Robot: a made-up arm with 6 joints.
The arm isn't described. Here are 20 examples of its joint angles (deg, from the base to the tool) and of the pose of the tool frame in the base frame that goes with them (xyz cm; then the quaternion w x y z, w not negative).
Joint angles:
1: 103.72 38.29 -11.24 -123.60 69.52 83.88
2: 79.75 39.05 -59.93 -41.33 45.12 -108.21
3: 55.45 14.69 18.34 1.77 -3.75 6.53
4: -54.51 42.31 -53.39 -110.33 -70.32 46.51
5: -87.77 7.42 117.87 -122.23 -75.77 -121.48
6: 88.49 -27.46 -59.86 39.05 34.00 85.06
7: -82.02 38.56 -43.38 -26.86 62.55 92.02
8: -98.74 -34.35 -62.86 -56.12 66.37 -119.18
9: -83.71 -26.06 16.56 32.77 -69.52 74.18
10: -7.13 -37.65 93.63 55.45 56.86 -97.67
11: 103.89 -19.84 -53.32 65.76 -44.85 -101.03
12: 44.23 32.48 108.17 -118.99 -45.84 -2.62
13: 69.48 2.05 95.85 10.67 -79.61 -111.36
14: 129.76 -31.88 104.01 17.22 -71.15 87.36
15: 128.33 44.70 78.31 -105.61 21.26 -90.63
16: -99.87 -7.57 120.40 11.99 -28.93 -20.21
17: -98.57 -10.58 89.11 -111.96 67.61 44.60
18: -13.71 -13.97 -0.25 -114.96 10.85 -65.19
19: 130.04 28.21 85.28 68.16 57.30 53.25
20: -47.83 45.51 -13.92 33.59 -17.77 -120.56
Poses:
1: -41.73 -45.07 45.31 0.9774 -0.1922 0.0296 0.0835
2: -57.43 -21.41 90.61 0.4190 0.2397 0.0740 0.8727
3: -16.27 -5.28 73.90 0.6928 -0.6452 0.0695 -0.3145
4: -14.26 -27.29 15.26 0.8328 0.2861 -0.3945 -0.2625
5: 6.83 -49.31 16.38 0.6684 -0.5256 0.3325 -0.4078
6: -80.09 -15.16 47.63 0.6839 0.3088 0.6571 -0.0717
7: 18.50 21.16 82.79 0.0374 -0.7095 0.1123 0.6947
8: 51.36 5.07 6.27 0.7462 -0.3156 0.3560 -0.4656
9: 17.68 -39.05 48.84 0.4463 -0.1438 -0.7783 0.4176
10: -63.59 33.00 82.26 0.6060 0.0033 -0.7117 -0.3553
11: -35.41 10.51 71.73 0.4195 0.5378 0.1580 0.7141
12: -57.82 4.50 19.53 0.7897 0.1850 0.5461 -0.2096
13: -30.11 -3.74 51.99 0.4310 0.6972 -0.1946 -0.5388
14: -29.62 10.98 49.80 0.3381 -0.8960 -0.2233 -0.1818
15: 3.93 -11.02 4.41 0.1204 0.3087 0.5275 -0.7823
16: -15.17 -33.68 72.44 0.1313 0.5169 -0.1907 0.8241
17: -70.86 -35.17 49.52 0.6265 -0.2157 -0.0157 -0.7488
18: 0.50 -25.51 18.21 0.6086 0.4931 0.4864 -0.3871
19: 56.13 2.07 24.90 0.0725 -0.5070 0.7727 0.3751
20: -38.20 11.91 69.40 0.6086 0.2723 -0.7046 -0.2428
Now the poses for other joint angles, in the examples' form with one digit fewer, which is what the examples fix.
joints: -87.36 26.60 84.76 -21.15 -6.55 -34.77
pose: -45.7 -14.6 53.8 0.447 -0.052 -0.270 0.851
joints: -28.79 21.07 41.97 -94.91 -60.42 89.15
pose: -33.0 -38.9 14.2 0.824 0.010 -0.223 0.520
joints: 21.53 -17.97 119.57 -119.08 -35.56 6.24
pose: -46.0 14.2 13.5 0.801 0.385 0.328 0.319
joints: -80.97 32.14 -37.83 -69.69 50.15 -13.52
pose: 24.2 9.5 70.9 0.852 -0.334 -0.144 0.377
